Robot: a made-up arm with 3 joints. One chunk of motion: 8 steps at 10 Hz.
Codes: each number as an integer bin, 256 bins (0 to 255) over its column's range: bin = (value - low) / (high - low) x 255, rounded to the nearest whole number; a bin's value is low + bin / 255 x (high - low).
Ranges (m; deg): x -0.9..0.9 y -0.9..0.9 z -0.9..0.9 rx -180..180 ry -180..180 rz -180..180
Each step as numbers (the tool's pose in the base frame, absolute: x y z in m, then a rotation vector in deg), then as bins.
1 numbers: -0.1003 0.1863 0.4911 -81.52 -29.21 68.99
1 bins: 113 154 197 70 107 176
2 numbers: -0.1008 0.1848 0.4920 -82.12 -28.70 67.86
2 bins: 113 154 197 69 107 176
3 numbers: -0.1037 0.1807 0.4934 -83.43 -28.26 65.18
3 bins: 113 153 197 68 107 174
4 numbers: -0.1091 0.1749 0.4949 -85.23 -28.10 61.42
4 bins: 112 152 198 67 108 171
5 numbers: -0.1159 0.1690 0.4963 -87.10 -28.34 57.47
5 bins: 111 151 198 66 107 168
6 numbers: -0.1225 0.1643 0.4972 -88.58 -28.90 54.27
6 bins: 110 151 198 65 107 166
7 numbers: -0.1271 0.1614 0.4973 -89.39 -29.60 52.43
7 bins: 109 150 198 64 107 165
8 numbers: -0.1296 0.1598 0.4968 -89.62 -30.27 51.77
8 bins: 109 150 198 64 106 164
